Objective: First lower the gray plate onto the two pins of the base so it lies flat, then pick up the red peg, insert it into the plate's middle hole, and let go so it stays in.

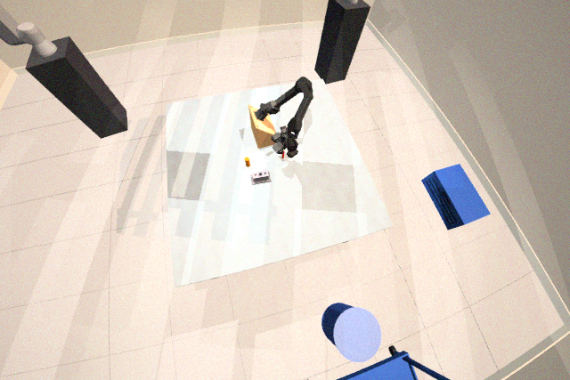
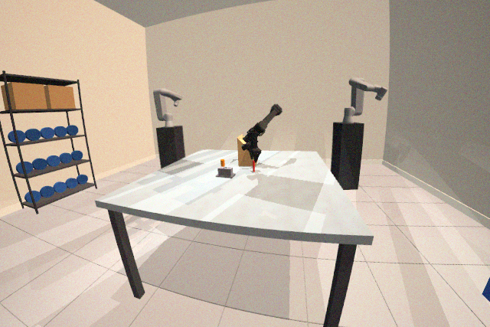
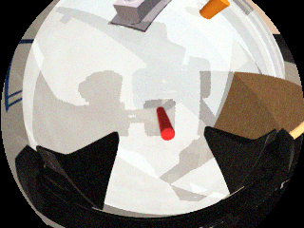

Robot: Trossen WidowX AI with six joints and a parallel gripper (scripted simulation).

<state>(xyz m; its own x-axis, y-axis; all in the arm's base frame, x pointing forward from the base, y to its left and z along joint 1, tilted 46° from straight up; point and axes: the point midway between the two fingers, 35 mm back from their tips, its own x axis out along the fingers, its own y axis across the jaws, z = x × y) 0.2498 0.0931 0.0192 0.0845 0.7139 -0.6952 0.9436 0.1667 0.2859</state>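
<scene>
Now: the red peg 4 cm below my gripper tip. From my gripper tip the other things lie so: gray plate: 8 cm ahead, 19 cm to the right, 3 cm below; then base: 8 cm ahead, 19 cm to the right, 7 cm below; then orange cylinder: 4 cm behind, 23 cm to the right, 4 cm below.
</scene>
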